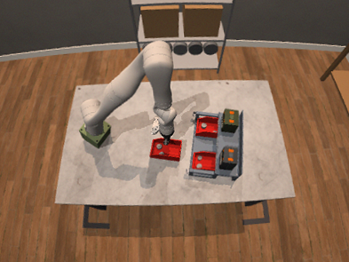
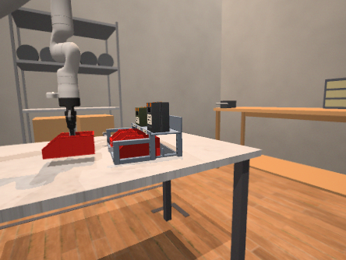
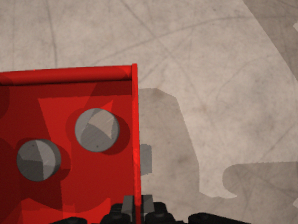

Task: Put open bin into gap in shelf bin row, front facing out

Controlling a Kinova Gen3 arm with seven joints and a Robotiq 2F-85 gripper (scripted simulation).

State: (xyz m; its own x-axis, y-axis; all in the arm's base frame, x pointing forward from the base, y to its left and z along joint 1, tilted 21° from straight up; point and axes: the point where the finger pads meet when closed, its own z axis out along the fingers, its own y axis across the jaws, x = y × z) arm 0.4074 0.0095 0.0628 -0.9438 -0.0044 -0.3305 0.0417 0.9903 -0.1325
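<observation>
The grey round part is 3 cm behind my hand, 7 cm to the right of it and 6 cm below it. Also, from my hand: black tool case (33 cm ahead, 11 cm to the right, 6 cm above); grey shelf (27 cm ahead, 1 cm to the left, 4 cm below).
</observation>
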